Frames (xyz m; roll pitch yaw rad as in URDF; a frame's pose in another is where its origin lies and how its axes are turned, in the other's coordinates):
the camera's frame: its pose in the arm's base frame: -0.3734 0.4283 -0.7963 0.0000 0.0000 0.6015
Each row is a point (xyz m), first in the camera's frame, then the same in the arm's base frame.
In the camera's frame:
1: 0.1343 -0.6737 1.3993
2: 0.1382 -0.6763 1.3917
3: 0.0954 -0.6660 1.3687
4: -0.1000 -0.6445 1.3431
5: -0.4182 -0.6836 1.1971
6: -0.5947 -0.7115 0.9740
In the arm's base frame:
1: 0.1186 -0.0512 0.6030
2: 0.1232 -0.0511 0.5954
3: 0.0821 -0.0668 0.5724
4: -0.0911 -0.1597 0.5468
5: -0.3314 -0.3720 0.4008
6: -0.4611 -0.4949 0.1777

